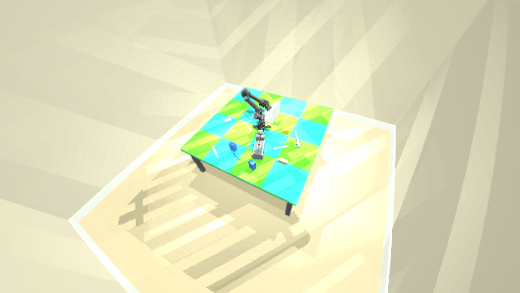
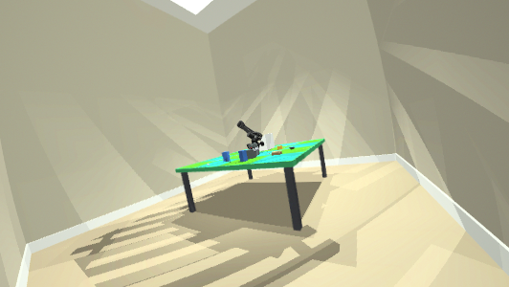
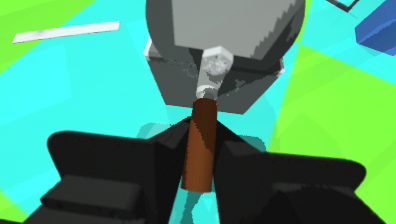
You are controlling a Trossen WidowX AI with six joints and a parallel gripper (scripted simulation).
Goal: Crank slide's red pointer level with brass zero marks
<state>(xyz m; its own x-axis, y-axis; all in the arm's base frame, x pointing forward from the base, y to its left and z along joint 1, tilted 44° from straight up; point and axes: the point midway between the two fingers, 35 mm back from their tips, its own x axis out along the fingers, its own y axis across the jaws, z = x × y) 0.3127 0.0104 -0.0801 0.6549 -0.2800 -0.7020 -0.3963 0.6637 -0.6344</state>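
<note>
The crank handle lies 2 cm behind my gripper tip, 1 cm to the right of it and 2 cm above it. Round my gripper tip: red pointer (15 cm ahead, 6 cm to the left, 5 cm above); then orange piece (17 cm behind, 20 cm to the left, 2 cm below); then black L-shaped key (34 cm ahead, 11 cm to the right, 3 cm below).
</note>
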